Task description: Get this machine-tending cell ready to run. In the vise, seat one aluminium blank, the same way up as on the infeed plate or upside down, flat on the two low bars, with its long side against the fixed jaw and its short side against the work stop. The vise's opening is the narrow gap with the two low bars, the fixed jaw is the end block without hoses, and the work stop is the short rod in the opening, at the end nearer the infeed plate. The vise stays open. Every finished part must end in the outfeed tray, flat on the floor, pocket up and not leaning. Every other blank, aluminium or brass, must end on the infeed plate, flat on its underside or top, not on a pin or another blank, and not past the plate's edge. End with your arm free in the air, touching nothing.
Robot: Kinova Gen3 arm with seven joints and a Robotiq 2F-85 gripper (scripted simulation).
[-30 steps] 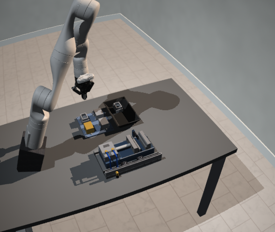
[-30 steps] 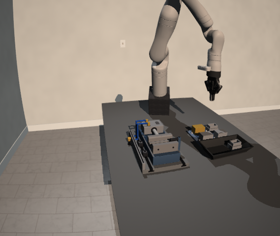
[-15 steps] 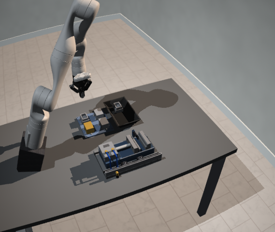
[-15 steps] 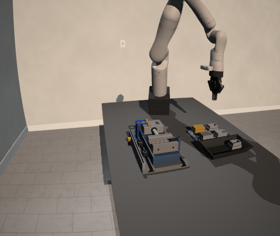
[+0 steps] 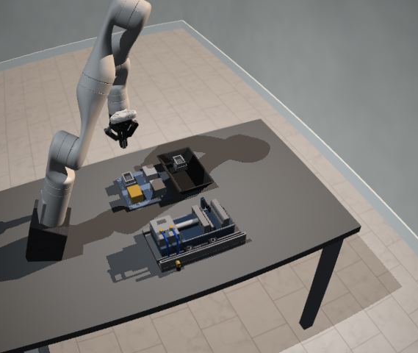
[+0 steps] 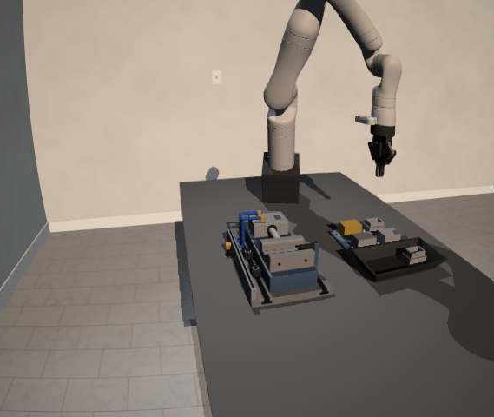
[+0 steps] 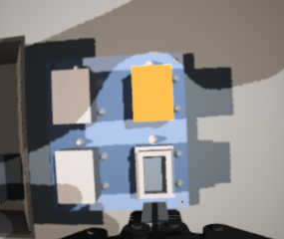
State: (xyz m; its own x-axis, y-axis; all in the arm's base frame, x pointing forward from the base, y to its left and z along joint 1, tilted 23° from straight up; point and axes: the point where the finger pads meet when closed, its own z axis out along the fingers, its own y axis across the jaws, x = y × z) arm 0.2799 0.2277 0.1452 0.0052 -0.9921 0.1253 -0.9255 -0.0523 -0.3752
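The brass blank is 9 cm to the right of my hand and 18 cm below it.
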